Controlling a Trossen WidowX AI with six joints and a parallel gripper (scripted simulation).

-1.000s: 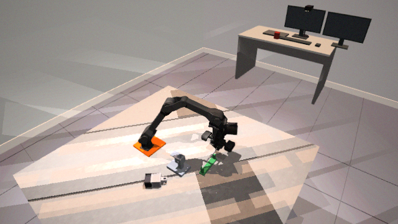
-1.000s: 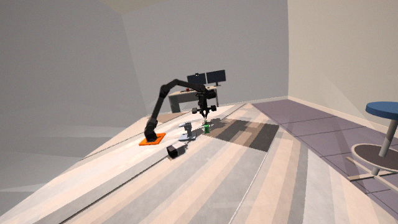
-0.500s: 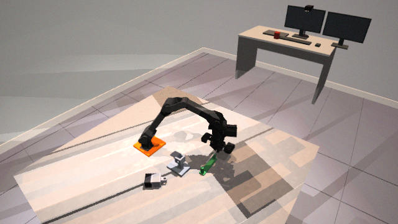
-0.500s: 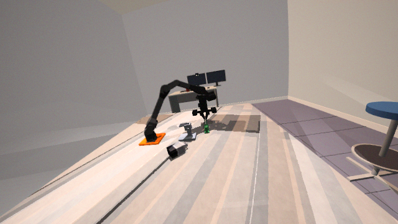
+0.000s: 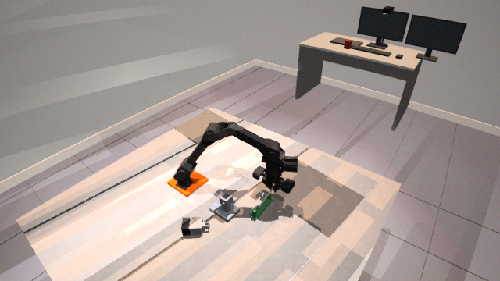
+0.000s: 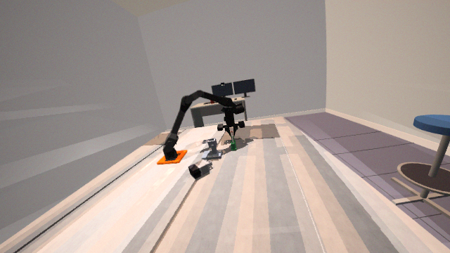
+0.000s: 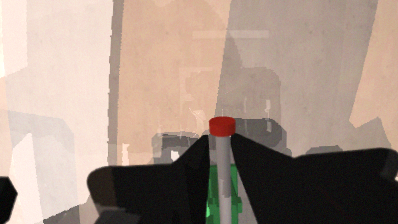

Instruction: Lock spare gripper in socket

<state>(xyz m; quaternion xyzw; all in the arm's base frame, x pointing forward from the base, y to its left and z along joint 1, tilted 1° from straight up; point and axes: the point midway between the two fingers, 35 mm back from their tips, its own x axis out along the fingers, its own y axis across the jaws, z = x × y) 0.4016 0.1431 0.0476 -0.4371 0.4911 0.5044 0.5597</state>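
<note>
The green rack lies 10 cm to the right of my gripper tip and 1 cm behind it. Also, from my gripper tip: spare gripper 33 cm to the right, 20 cm behind; then grey mount 19 cm to the right, 14 cm behind, 3 cm above.
</note>
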